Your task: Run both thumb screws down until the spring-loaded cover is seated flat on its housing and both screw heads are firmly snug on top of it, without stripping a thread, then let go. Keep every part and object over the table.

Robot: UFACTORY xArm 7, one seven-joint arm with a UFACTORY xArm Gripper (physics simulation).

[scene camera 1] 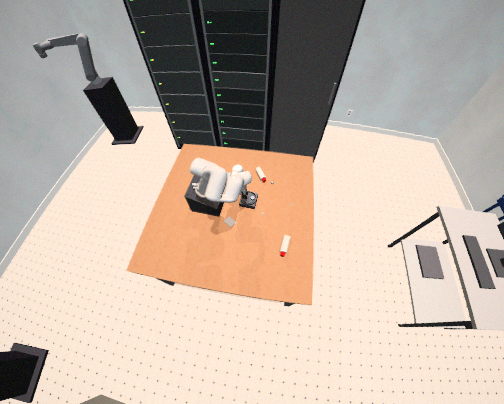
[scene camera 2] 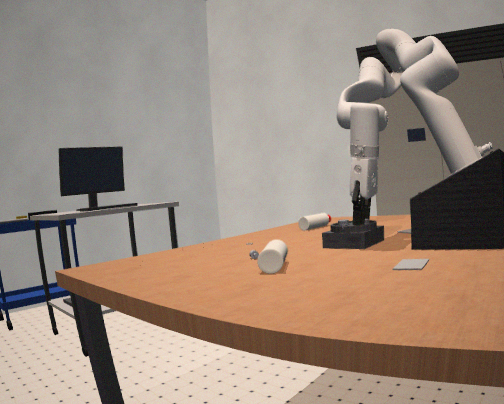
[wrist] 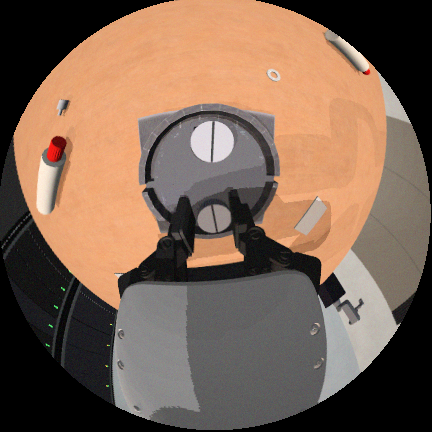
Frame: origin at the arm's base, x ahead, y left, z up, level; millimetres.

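Where they show: gripper, fingertip midpoint: (scene camera 1: 245,196) (scene camera 2: 360,223) (wrist: 209,205); arm's base at its link origin: (scene camera 1: 203,190) (scene camera 2: 467,170).
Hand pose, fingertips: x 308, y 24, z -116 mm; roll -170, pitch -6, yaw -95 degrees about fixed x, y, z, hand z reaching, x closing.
Each offset is from my fingertips to the centre of the thing. Level surfaces: height alone.
The dark housing @[dz -27, dx +22, dy -7 mm] (scene camera 1: 243,204) (scene camera 2: 345,241) (wrist: 150,132) stands on the table beside the arm's base. The round grey cover @[dz -14, dx +22, dy -7 mm] (wrist: 175,165) lies inside its raised ring. One thumb screw @[dz -8, dx +54, dy -14 mm] (wrist: 212,141), a bright slotted disc, is on the far side of the cover in the wrist view. The other thumb screw @[dz -8, dx -9, dy -1 mm] (wrist: 214,218), a shaded slotted disc, is on the near side, between the fingertips. My gripper (scene camera 2: 361,220) (wrist: 209,205) points down and is shut on this near screw's head. The gap under each screw head and the height of the cover's edge cannot be told.
On the wooden table @[dz -55 mm] (scene camera 1: 200,255) (scene camera 2: 325,310) lie two white cylinders with red tips @[dz -30, dx +287, dy -391 mm] (scene camera 1: 285,245) @[dz -30, dx +124, dy +249 mm] (scene camera 2: 273,256) (wrist: 50,185), a small grey part @[dz -45, dx +215, dy +178 mm] (scene camera 2: 254,255) (wrist: 62,105), a pale washer @[dz -54, dx +136, dy -121 mm] (wrist: 273,75) and a flat grey plate @[dz -54, dx -115, dy -194 mm] (scene camera 1: 229,221) (scene camera 2: 411,264) (wrist: 311,216). The black base (scene camera 1: 202,205) (scene camera 2: 450,215) stands near the housing.
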